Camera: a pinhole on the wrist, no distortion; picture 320 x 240 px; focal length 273.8 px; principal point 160.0 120.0 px. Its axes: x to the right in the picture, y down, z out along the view. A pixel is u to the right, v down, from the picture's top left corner.
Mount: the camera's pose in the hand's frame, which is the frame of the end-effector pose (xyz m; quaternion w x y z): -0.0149 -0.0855 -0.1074 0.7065 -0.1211 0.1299 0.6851
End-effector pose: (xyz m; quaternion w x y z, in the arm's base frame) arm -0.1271 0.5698 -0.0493 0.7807 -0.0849 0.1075 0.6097
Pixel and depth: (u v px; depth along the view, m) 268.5 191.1 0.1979
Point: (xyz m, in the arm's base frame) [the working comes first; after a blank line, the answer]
In the camera's frame: 0.0784 0.0514 0.1979

-0.1949 0.5408 0.0161
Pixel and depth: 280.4 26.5 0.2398
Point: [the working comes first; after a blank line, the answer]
In the camera's frame: 0.1054 -0.0819 0.2398

-0.1962 0.6829 0.0073
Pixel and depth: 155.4 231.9 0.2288
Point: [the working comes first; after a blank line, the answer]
In the camera's frame: -0.0038 0.0935 0.2288

-0.1384 0.4995 0.0839
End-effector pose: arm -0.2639 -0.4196 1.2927 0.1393 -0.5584 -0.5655 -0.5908
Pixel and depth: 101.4 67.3 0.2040
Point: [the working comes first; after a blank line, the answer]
In the camera's frame: -0.0437 -0.0393 0.2040

-0.2683 -0.3076 1.2596
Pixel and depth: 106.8 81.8 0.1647
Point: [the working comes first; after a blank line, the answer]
In the camera's frame: -0.0320 -0.0230 0.1647

-0.2849 -0.3483 1.2556
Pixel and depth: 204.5 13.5 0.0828
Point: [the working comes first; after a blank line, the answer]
In the camera's frame: 0.0135 -0.0322 0.0828

-0.3236 -0.4248 1.2944
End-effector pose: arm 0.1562 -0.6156 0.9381 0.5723 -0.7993 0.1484 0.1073
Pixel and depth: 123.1 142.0 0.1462
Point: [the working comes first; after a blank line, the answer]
In the camera's frame: -0.0197 0.0117 0.1462

0.1521 -0.5624 0.9811
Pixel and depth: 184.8 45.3 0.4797
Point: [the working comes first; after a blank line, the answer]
In the camera's frame: 0.0434 -0.1309 0.4797

0.2301 -0.3570 0.6857
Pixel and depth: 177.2 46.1 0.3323
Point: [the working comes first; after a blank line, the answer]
In the camera's frame: 0.0209 -0.0897 0.3323

0.2146 -0.4535 0.8056
